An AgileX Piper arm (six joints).
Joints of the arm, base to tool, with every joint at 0 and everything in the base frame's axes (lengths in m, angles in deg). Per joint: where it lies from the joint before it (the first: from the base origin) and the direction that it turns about. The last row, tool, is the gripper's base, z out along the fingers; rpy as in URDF.
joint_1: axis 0 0 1 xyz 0.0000 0.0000 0.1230
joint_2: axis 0 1 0 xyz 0.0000 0.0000 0.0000
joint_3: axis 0 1 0 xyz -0.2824 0.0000 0.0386
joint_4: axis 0.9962 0 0.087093 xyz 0.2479 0.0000 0.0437
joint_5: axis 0 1 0 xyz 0.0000 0.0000 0.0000
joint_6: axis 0.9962 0 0.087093 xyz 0.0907 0.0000 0.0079
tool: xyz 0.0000 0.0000 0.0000 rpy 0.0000 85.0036 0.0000
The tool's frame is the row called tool.
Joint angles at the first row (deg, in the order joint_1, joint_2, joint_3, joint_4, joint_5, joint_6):
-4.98 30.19 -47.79 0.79 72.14 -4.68
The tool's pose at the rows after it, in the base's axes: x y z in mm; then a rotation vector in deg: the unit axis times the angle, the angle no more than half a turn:
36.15 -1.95 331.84 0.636 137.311 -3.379
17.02 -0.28 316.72 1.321 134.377 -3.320
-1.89 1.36 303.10 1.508 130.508 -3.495
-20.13 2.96 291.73 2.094 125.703 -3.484
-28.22 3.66 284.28 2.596 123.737 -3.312
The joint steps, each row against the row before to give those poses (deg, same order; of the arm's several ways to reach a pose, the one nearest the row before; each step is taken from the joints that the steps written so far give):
0.00 -6.47 3.82 0.00 0.38 0.29
0.00 -6.70 3.75 0.00 0.02 0.61
0.00 -7.09 3.00 -0.01 0.22 0.24
0.00 -7.16 2.07 0.01 0.30 0.62
0.00 -3.57 1.20 0.00 0.42 0.53

